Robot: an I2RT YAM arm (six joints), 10 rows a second.
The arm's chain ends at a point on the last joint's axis. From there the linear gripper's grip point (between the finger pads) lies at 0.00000 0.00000 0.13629 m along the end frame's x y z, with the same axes.
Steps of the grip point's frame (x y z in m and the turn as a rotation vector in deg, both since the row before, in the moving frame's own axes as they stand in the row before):
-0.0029, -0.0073, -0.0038, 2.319, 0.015, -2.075
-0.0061, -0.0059, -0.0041, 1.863, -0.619, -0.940
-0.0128, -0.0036, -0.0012, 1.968, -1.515, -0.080
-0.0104, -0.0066, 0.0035, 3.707, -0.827, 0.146
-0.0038, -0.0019, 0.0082, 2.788, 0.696, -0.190
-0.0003, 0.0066, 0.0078, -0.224, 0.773, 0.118
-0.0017, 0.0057, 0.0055, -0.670, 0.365, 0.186
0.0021, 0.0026, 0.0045, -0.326, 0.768, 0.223
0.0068, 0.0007, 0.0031, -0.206, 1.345, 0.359
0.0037, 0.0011, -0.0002, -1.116, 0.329, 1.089
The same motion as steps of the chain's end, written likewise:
-0.0028, -0.0018, -0.0037, 2.319, 0.015, -2.075
-0.0046, -0.0015, -0.0040, 1.863, -0.619, -0.940
-0.0092, 0.0011, -0.0011, 1.968, -1.515, -0.080
-0.0084, 0.0022, 0.0038, 3.707, -0.827, 0.146
-0.0054, 0.0047, 0.0084, 2.788, 0.696, -0.190
-0.0021, 0.0061, 0.0078, -0.224, 0.773, 0.118
-0.0026, 0.0041, 0.0055, -0.670, 0.365, 0.186
0.0003, 0.0018, 0.0045, -0.326, 0.768, 0.223
0.0036, 0.0002, 0.0031, -0.206, 1.345, 0.359
0.0029, -0.0016, -0.0002, -1.116, 0.329, 1.089

